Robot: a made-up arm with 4 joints.
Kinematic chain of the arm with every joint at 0, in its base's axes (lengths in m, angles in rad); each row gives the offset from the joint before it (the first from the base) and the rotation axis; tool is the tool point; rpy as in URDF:
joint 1: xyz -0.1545 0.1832 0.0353 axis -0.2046 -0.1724 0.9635
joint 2: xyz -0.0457 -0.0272 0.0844 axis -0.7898 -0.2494 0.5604
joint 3: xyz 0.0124 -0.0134 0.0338 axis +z
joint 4: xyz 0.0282 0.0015 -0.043 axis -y
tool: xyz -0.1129 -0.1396 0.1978 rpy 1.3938 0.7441 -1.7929
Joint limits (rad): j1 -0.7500..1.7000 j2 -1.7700..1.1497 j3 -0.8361..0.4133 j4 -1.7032..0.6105
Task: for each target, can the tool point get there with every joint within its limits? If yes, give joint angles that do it. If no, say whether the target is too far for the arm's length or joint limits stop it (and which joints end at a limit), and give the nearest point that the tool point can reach.
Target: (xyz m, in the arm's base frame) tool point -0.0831 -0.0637 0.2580
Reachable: yes | joints 0.8335 -0.8109 -0.2669 -0.4560
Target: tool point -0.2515 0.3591 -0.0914
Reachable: no: joint limits stop it (at a limit: joint 1, joint 2, joint 4) | nearest point -0.3956 0.2810 -0.0845 | short by 0.164 m
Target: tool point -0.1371 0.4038 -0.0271
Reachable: no: joint limits stop it (at a limit: joint 2, joint 3, joint 4) | nearest point -0.1766 0.4375 0.1655 | short by 0.199 m
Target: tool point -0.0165 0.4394 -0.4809
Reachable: no: too far | nearest point 0.0710 0.2342 -0.0448 | short by 0.490 m
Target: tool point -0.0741 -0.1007 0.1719
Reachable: yes | joints 0.5264 -1.0027 -0.0192 -0.7253
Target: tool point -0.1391 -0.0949 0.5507
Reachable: no: too far | nearest point -0.1478 0.0102 0.3646 | short by 0.214 m
